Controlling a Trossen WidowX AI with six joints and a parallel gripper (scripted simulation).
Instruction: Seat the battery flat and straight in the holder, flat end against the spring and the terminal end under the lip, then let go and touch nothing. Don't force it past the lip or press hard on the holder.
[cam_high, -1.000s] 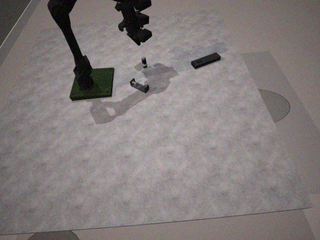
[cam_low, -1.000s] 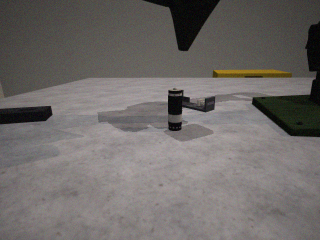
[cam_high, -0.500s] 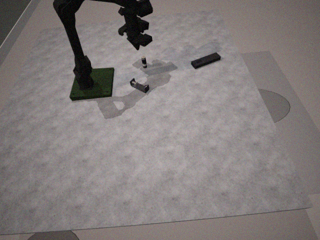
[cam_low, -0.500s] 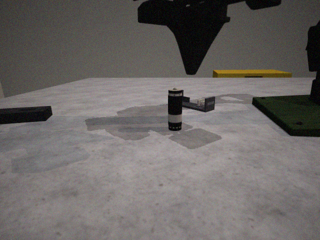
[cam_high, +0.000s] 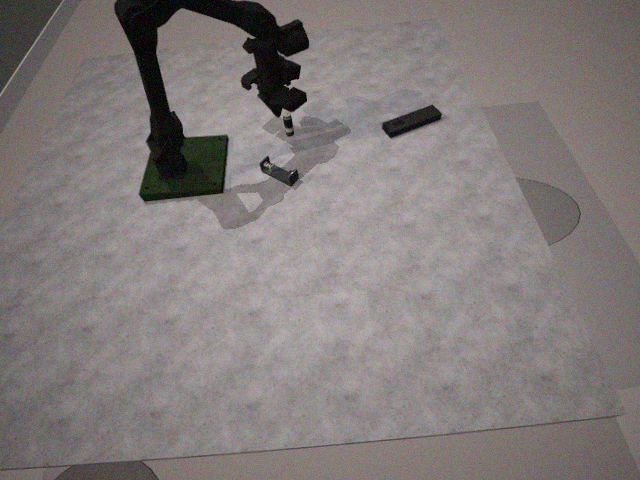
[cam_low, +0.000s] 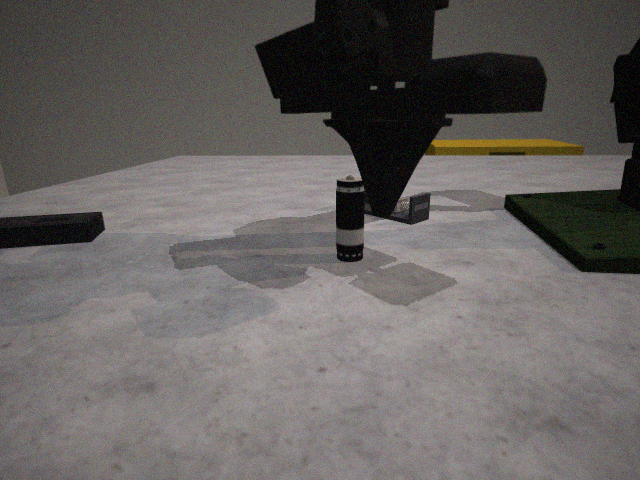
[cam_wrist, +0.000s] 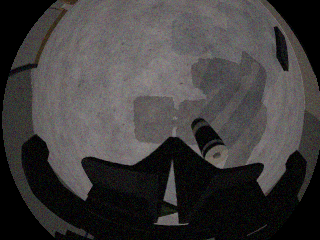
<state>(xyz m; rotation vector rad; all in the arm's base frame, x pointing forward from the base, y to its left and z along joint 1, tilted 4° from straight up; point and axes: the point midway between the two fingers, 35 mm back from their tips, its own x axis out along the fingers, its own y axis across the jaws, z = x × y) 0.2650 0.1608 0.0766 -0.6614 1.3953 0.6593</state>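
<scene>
Right now my gripper tip is 30 mm short of the battery, 20 mm to the left of it and 10 mm above it.
</scene>
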